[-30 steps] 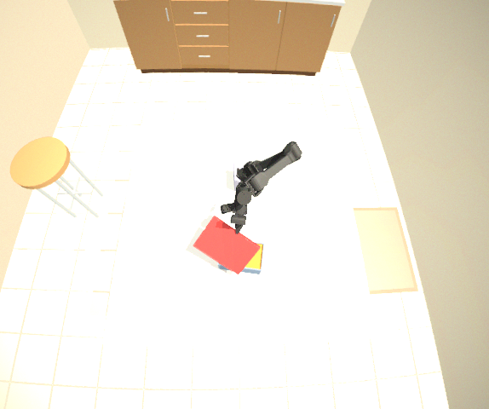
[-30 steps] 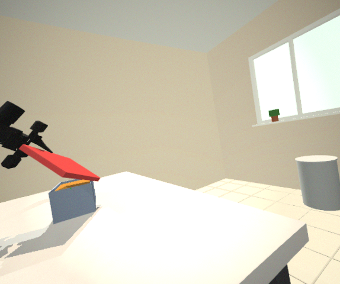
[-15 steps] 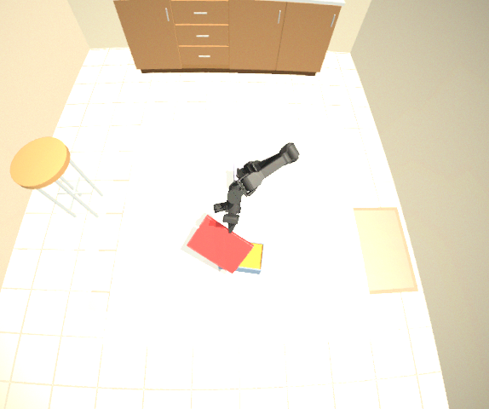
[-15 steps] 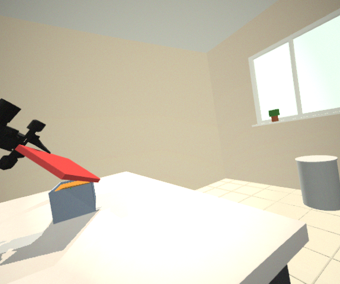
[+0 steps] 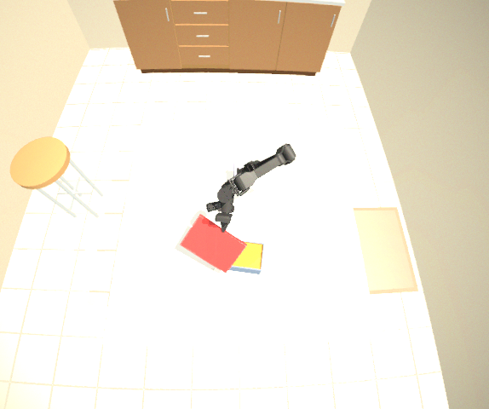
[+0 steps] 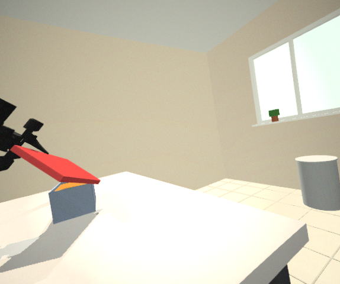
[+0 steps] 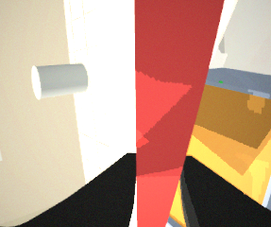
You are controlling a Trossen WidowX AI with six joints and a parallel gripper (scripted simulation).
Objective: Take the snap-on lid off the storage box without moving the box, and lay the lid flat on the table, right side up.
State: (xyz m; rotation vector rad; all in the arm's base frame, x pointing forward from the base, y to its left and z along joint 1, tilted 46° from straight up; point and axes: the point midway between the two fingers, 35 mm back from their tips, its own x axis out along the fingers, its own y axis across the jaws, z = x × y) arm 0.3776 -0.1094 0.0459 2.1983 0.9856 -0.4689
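The red lid lies 50 mm below my gripper tip, 50 mm ahead of it and 40 mm to the right of it. Round my gripper tip: storage box 180 mm below, 90 mm to the left, 60 mm ahead.
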